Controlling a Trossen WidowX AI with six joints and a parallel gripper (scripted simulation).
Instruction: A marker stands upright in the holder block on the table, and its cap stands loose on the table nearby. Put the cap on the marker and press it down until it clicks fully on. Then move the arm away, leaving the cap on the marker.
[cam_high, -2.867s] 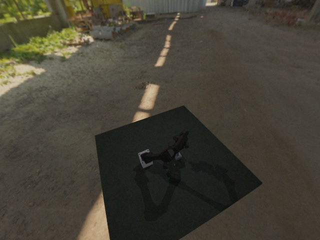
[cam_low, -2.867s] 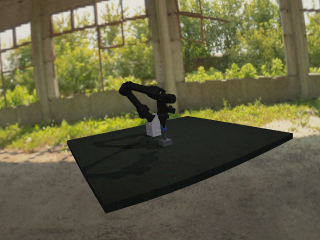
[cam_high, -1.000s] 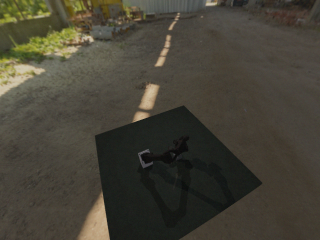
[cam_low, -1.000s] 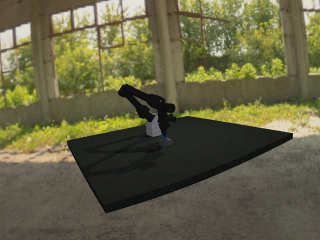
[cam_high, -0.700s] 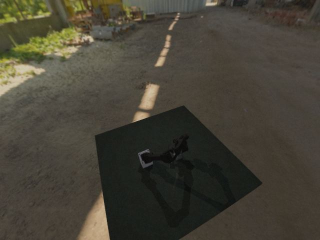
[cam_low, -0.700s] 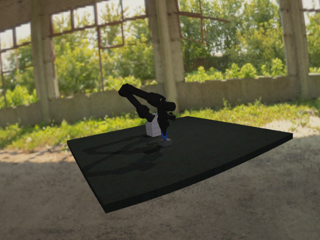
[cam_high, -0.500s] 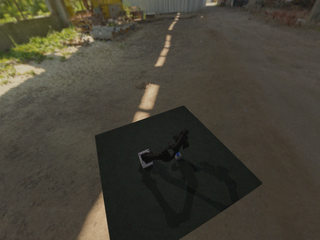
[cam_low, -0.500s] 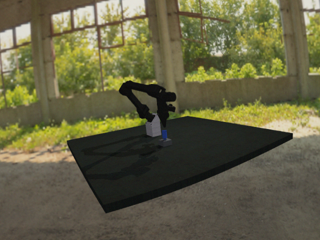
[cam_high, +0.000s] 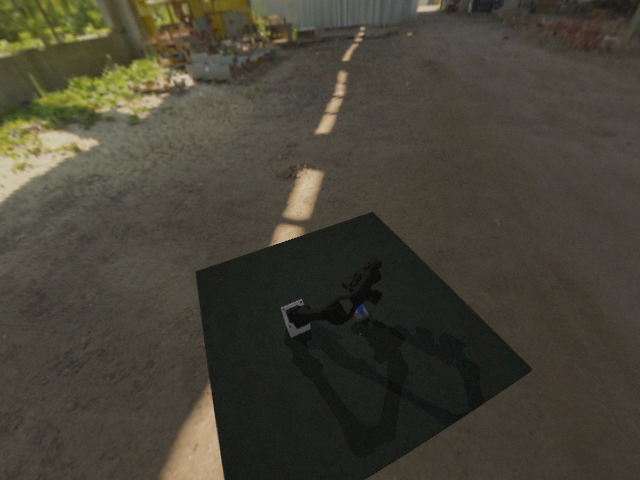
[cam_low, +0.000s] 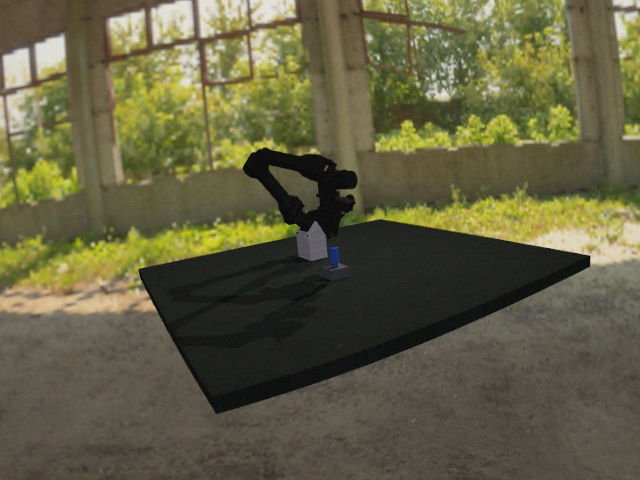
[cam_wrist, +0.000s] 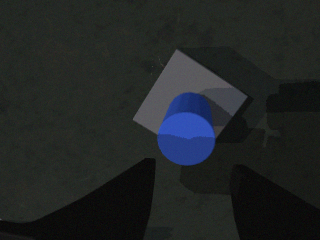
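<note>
My gripper tip is now 60 mm above the blue cap. Also, from my gripper tip: grey holder block: 110 mm below.
</note>
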